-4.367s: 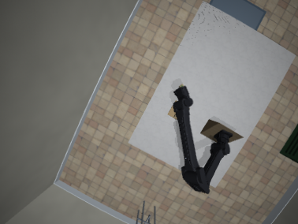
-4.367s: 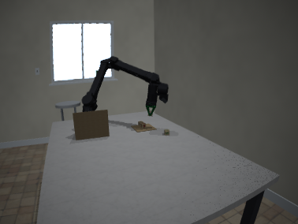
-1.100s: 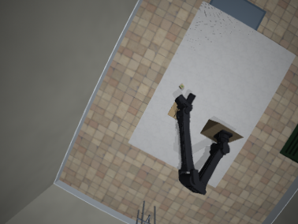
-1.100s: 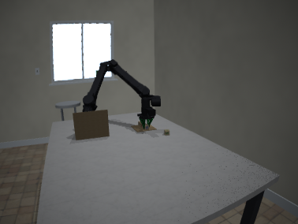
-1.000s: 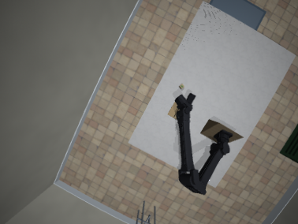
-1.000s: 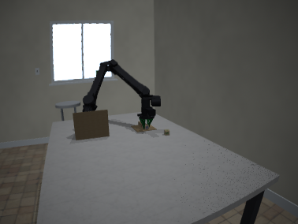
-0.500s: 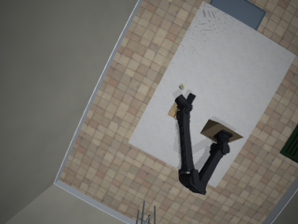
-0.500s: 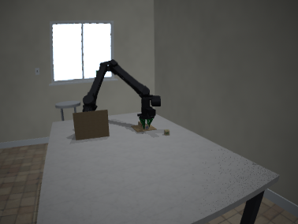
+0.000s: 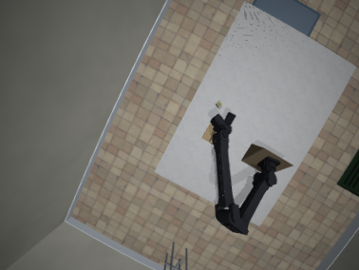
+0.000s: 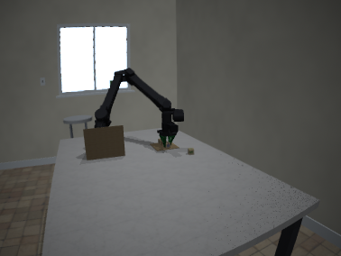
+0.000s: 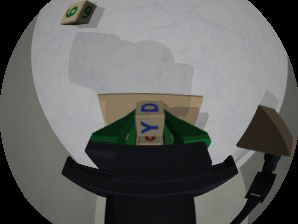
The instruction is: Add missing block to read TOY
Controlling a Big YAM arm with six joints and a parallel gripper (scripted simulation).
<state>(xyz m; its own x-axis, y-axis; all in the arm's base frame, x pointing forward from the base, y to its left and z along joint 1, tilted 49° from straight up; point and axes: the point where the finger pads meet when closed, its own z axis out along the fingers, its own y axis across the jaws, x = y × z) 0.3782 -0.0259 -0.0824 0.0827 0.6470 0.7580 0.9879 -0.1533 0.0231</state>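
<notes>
The mat lies 50 mm to the left of my hand and 20 mm below it.
</notes>
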